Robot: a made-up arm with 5 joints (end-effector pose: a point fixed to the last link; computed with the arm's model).
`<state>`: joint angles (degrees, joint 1 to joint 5).
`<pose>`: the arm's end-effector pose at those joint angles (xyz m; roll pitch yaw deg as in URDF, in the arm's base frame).
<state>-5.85 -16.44 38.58 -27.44 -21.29</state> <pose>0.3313 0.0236 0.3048 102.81 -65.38 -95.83</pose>
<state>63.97 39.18 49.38 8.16 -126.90</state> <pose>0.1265 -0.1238 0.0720 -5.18 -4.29 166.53</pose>
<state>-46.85 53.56 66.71 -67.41 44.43</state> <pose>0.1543 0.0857 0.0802 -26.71 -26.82 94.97</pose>
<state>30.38 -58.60 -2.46 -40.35 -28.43</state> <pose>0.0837 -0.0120 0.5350 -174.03 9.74 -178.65</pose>
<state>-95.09 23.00 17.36 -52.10 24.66</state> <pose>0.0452 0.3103 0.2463 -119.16 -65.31 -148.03</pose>
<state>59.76 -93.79 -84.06 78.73 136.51</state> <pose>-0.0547 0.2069 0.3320 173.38 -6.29 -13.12</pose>
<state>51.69 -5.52 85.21 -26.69 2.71</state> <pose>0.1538 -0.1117 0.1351 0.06 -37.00 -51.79</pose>
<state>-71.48 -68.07 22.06 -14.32 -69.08</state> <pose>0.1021 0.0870 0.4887 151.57 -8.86 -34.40</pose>
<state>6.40 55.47 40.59 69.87 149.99</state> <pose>0.1351 -0.0106 0.1004 65.17 -54.62 104.27</pose>
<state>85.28 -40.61 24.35 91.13 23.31</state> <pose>0.0797 -0.1612 0.3167 -5.41 -14.15 -64.09</pose>
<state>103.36 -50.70 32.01 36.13 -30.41</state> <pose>0.0215 -0.1887 0.3629 60.16 -52.97 -168.75</pose>
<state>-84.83 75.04 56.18 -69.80 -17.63</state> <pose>0.0813 0.0938 0.0487 10.76 -26.64 61.86</pose>
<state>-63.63 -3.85 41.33 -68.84 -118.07</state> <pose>0.1868 0.2293 0.2981 125.37 25.98 -9.10</pose>
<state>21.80 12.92 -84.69 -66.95 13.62</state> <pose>0.1442 -0.0333 0.5422 167.92 47.57 142.03</pose>
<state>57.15 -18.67 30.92 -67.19 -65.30</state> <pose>0.1935 -0.1977 0.3861 146.93 -12.38 -165.37</pose>
